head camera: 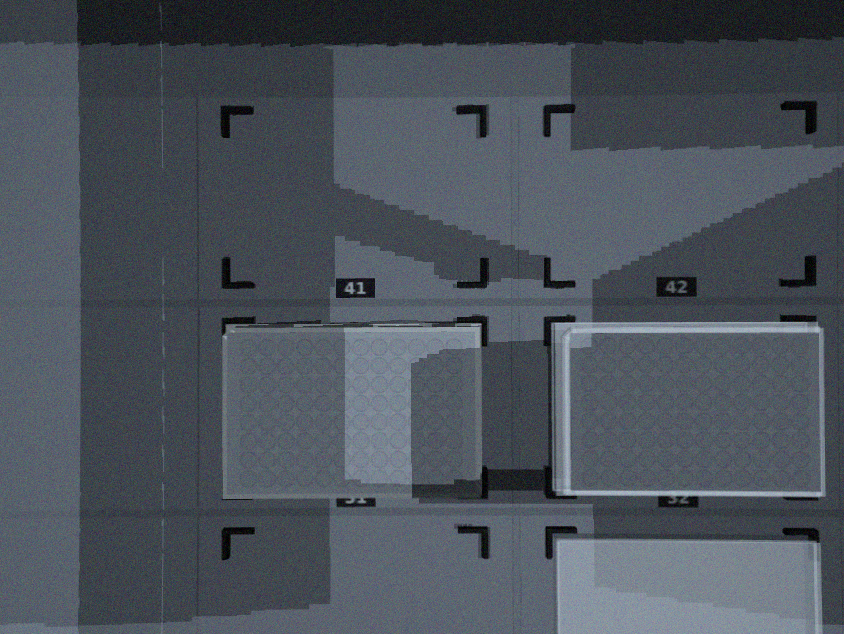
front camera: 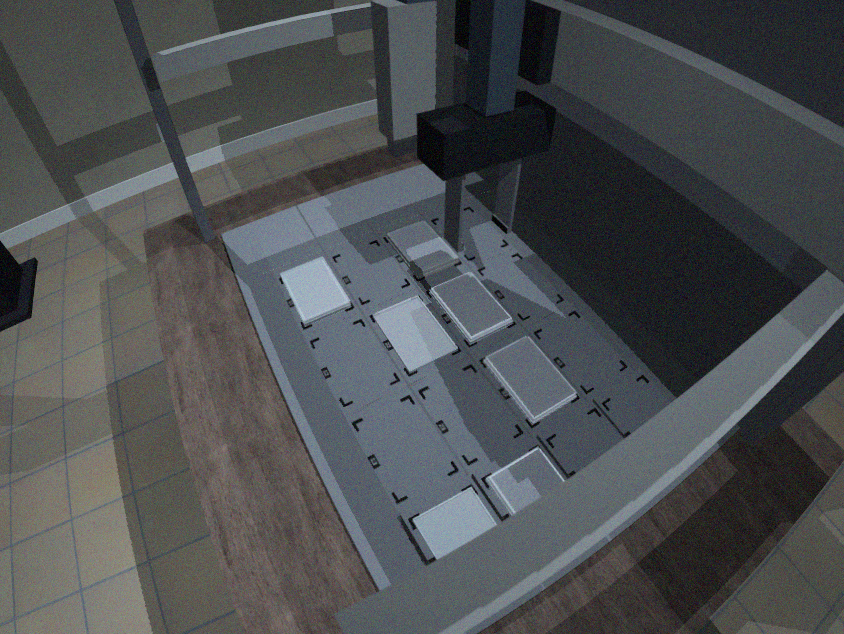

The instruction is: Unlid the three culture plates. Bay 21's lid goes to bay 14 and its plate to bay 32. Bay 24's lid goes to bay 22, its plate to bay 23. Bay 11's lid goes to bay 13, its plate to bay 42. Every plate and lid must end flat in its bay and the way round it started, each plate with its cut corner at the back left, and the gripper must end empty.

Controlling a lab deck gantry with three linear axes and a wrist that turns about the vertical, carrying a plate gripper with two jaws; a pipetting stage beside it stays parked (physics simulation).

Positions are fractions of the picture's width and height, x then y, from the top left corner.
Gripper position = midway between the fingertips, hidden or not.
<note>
I see my gripper (front camera: 0.57, 0.37) and a bay 32 (head camera: 0.63, 0.57).
</note>
